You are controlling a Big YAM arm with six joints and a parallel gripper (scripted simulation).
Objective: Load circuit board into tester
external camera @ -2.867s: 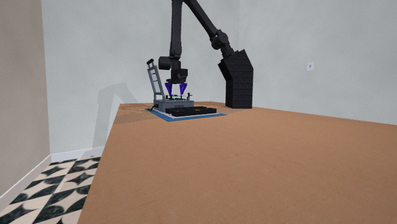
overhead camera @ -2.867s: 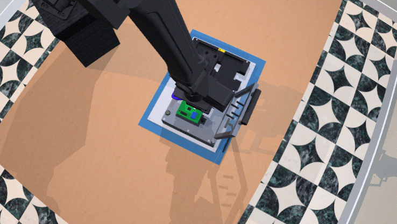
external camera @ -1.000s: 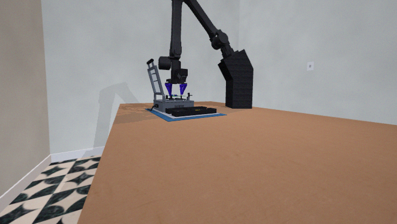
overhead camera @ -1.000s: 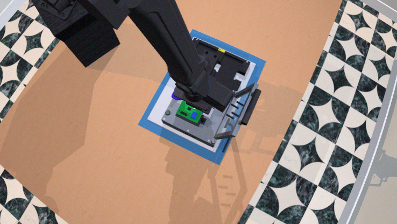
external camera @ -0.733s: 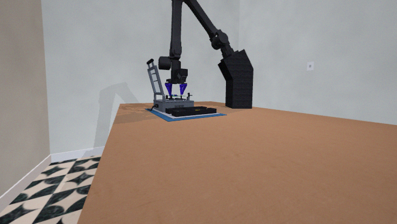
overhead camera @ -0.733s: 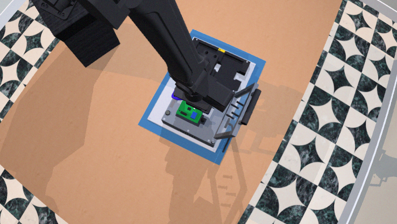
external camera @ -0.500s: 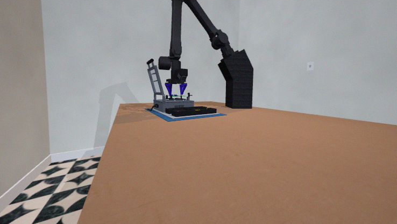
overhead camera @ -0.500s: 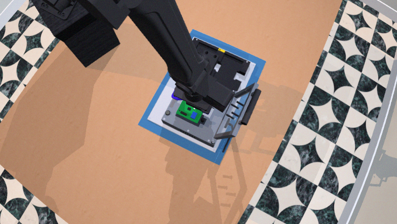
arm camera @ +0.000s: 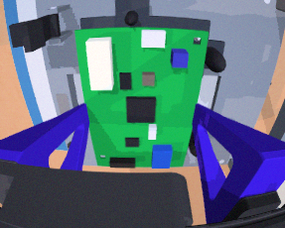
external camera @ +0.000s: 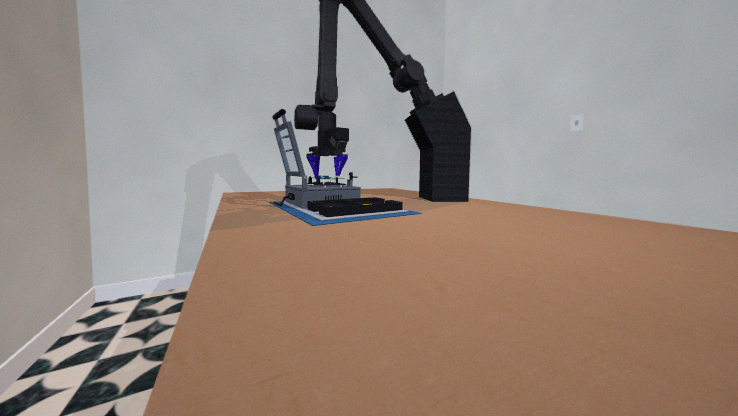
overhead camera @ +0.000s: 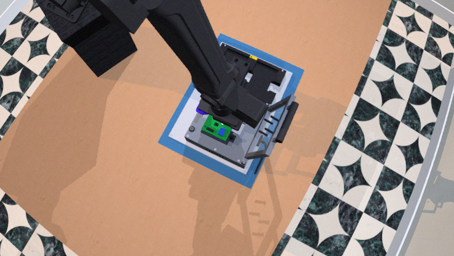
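Now: the green circuit board right at my hand. Also, from my hand: black plate (1 cm ahead, 1 cm to the left, 2 cm below); then tester (4 cm ahead, 4 cm to the left, 2 cm above); then dark latch hook (5 cm behind, 6 cm to the left).
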